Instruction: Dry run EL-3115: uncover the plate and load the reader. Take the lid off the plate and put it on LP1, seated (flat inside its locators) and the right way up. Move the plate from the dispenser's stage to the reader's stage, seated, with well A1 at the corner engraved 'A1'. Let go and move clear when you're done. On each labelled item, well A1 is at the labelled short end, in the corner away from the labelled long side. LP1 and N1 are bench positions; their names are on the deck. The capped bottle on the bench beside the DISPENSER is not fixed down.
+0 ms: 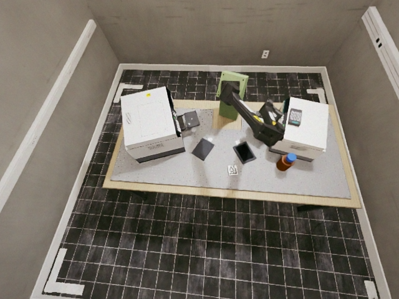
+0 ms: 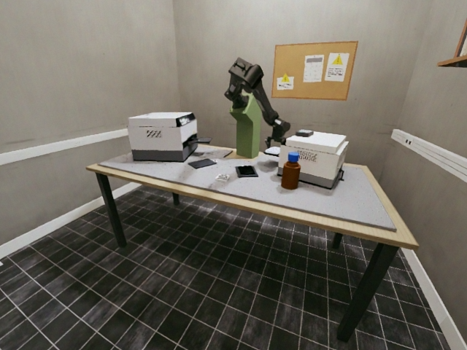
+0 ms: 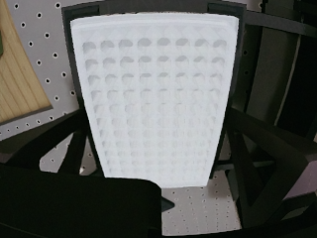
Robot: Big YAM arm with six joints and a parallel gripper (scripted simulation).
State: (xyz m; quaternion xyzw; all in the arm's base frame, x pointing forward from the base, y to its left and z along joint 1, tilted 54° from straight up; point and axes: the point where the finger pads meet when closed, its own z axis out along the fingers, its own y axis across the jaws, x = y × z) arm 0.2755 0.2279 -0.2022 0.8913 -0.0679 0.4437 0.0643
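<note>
Right now my hand is right at the white well plate. The rest, counted from my hand: brown capped bottle: 320 mm ahead, 140 mm to the left, 10 mm above; then dark flat lid: 220 mm ahead, 140 mm to the right, 90 mm below.
</note>
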